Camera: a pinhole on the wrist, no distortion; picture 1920 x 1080 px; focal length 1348.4 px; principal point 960.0 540.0 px. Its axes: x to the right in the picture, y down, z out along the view. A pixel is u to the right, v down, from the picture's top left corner.
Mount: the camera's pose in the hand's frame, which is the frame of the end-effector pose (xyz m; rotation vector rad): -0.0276 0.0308 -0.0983 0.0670 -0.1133 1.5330
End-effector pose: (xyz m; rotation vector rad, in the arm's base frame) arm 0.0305 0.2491 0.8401 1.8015 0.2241 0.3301
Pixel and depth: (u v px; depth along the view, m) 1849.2 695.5 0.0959
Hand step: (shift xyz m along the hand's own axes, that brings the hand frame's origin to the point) -0.0395 0.0830 0.0039
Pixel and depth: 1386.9 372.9 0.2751
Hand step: 0.0007 0.0845 0.1859
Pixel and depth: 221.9 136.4 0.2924
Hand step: 0.0451 -0.1649 0.1759
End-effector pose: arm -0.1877 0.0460 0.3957 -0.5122 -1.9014 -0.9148
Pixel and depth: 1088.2 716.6 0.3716
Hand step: -0.0868 0.0251 0.2734
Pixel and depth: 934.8 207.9 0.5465
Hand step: 0.0892 -0.0470 0.4468
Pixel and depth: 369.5 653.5 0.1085
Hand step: -0.0418 -0.0285 0.0037
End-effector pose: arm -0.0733 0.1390 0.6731 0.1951 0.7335 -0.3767
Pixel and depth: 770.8 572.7 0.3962
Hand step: -0.0516 -0.0694 0.2884
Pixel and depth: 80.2 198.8 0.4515
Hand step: 0.0622 -0.3176 0.3191
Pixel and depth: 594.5 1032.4 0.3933
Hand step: -0.1871 -0.1147 0.2759
